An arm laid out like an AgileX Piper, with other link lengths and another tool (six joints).
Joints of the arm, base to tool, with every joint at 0 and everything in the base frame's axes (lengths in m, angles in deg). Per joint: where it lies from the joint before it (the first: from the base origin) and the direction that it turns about. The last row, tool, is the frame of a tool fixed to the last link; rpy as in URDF.
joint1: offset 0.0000 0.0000 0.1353 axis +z
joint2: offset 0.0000 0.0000 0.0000 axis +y
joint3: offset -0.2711 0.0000 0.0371 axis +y
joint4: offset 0.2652 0.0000 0.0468 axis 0.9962 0 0.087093
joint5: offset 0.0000 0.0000 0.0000 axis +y
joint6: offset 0.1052 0.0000 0.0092 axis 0.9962 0 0.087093
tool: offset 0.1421 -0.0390 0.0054 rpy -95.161 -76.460 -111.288
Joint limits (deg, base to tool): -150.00..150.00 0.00..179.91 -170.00..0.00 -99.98..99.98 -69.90..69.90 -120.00..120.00
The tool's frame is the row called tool.
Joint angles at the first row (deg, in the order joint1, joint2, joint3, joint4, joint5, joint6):
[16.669, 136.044, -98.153, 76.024, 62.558, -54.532]
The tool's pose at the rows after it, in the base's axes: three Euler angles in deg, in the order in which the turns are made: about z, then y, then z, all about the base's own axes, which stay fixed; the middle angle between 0 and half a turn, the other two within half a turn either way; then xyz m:
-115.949 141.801 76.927 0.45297 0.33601 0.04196
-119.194 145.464 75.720 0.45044 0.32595 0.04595
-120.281 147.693 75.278 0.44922 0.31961 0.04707
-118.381 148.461 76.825 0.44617 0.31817 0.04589
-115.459 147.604 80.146 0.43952 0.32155 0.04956
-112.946 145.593 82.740 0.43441 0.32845 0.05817
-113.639 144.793 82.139 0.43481 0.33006 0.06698
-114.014 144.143 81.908 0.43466 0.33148 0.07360
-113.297 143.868 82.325 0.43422 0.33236 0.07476
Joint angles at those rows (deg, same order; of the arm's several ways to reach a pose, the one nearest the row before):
[16.669, 134.190, -98.264, 73.683, 63.052, -53.186]
[16.703, 132.417, -99.102, 67.928, 63.171, -49.910]
[16.703, 131.681, -99.779, 64.677, 63.434, -47.526]
[16.703, 131.649, -99.868, 63.933, 63.918, -46.080]
[16.703, 131.650, -99.869, 64.764, 65.614, -45.806]
[16.813, 131.499, -99.867, 66.784, 67.137, -45.909]
[16.804, 130.713, -99.870, 67.300, 67.387, -45.907]
[16.804, 130.175, -99.920, 67.718, 67.692, -45.906]
[16.804, 130.174, -99.917, 68.078, 67.823, -45.654]

